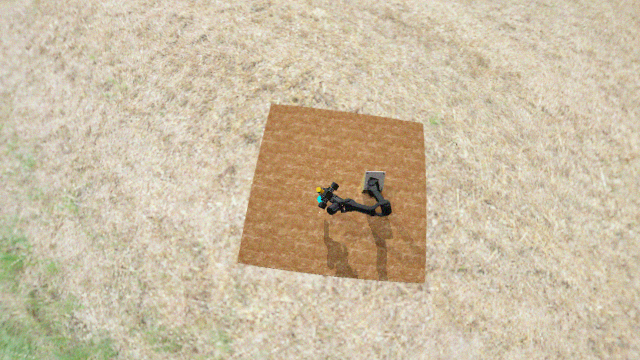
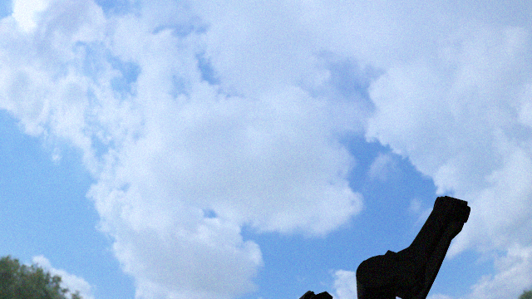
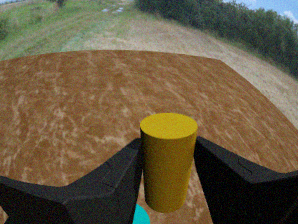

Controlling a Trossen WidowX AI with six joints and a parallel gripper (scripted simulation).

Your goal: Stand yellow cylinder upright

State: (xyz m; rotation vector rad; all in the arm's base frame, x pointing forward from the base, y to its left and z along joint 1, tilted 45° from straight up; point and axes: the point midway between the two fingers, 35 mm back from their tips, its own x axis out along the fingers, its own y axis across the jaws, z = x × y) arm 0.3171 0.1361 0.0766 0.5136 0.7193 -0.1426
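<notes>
Now: gripper tip 130 mm above the cyan circle, 30 mm past it and 20 mm to the right of it. Also, from my gripper tip: yellow tall cylinder: 20 mm below, 10 mm behind.
</notes>
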